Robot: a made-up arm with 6 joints.
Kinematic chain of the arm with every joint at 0, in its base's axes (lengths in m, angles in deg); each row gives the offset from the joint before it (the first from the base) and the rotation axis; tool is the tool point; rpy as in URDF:
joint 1: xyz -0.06 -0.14 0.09 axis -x
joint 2: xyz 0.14 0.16 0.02 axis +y
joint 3: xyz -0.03 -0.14 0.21 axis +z
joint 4: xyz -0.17 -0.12 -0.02 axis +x
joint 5: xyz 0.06 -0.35 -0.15 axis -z
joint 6: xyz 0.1 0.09 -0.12 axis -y
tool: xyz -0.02 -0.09 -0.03 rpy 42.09 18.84 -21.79
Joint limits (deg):
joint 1: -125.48..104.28
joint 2: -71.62..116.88
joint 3: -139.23..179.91
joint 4: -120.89..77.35
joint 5: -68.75..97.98
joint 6: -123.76..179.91
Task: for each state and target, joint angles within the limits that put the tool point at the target. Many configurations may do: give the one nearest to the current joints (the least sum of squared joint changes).
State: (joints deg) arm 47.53 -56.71 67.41 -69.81 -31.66 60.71
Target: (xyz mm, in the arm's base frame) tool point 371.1 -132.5 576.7
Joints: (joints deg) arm 29.30 -27.17 63.26 -51.63 -30.87 59.05
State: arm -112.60 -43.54 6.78 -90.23 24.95 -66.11
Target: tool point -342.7 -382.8 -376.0
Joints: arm -107.97 -47.56 7.86 -89.30 12.91 -70.47
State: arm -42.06 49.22 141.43 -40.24 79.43 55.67
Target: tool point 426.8 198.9 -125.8
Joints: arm -33.98 30.37 112.87 5.87 71.09 46.85
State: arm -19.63 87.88 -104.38 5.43 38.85 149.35
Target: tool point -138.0 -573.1 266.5
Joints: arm -52.29 83.85 -71.78 16.30 28.79 148.80
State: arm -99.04 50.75 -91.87 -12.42 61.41 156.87
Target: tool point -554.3 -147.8 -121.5
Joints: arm -119.07 3.68 -66.17 -12.95 68.73 150.29
